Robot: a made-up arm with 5 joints. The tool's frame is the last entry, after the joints.
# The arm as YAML. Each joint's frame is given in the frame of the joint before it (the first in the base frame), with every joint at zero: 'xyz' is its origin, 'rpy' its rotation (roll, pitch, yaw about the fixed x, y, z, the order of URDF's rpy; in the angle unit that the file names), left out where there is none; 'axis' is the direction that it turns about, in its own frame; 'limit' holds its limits. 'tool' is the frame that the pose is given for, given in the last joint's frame.
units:
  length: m
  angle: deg
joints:
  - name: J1
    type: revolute
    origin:
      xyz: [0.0, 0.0, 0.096]
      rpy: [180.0, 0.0, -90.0]
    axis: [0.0, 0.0, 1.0]
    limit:
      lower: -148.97
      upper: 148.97
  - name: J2
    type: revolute
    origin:
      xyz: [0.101, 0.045, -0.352]
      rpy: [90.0, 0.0, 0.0]
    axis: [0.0, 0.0, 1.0]
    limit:
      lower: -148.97
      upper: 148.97
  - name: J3
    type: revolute
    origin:
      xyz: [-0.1, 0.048, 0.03]
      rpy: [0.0, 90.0, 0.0]
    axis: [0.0, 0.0, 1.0]
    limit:
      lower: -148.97
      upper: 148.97
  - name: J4
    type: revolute
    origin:
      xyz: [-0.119, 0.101, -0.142]
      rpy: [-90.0, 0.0, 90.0]
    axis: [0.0, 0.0, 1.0]
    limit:
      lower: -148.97
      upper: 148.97
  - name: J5
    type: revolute
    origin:
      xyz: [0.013, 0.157, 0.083]
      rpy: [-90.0, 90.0, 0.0]
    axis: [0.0, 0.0, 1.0]
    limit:
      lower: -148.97
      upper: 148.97
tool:
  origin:
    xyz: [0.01, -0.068, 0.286]
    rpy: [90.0, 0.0, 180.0]
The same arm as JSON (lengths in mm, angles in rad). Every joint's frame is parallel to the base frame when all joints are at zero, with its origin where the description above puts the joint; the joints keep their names.
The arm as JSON. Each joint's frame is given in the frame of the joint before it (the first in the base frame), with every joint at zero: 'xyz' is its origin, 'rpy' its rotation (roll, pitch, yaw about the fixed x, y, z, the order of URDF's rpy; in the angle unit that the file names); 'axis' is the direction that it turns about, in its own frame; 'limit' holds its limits. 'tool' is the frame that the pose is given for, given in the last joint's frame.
{"units": {"length": "mm", "angle": "rad"}, "joints": [
  {"name": "J1", "type": "revolute", "origin": {"xyz": [0.0, 0.0, 96.0], "rpy": [0.0, 0.0, 0.0]}, "axis": [0.0, 0.0, -1.0], "limit": {"lower": -2.6, "upper": 2.6}},
  {"name": "J2", "type": "revolute", "origin": {"xyz": [-45.0, -101.0, 352.0], "rpy": [0.0, 0.0, 0.0]}, "axis": [1.0, 0.0, 0.0], "limit": {"lower": -2.6, "upper": 2.6}},
  {"name": "J3", "type": "revolute", "origin": {"xyz": [30.0, 100.0, -48.0], "rpy": [0.0, 0.0, 0.0]}, "axis": [0.0, -1.0, 0.0], "limit": {"lower": -2.6, "upper": 2.6}},
  {"name": "J4", "type": "revolute", "origin": {"xyz": [119.0, 142.0, -101.0], "rpy": [0.0, 0.0, 0.0]}, "axis": [1.0, 0.0, 0.0], "limit": {"lower": -2.6, "upper": 2.6}},
  {"name": "J5", "type": "revolute", "origin": {"xyz": [83.0, 157.0, -13.0], "rpy": [0.0, 0.0, 0.0]}, "axis": [0.0, 1.0, 0.0], "limit": {"lower": -2.6, "upper": 2.6}}
], "tool": {"origin": {"xyz": [-10.0, 286.0, -68.0], "rpy": [0.0, 0.0, 0.0]}}}

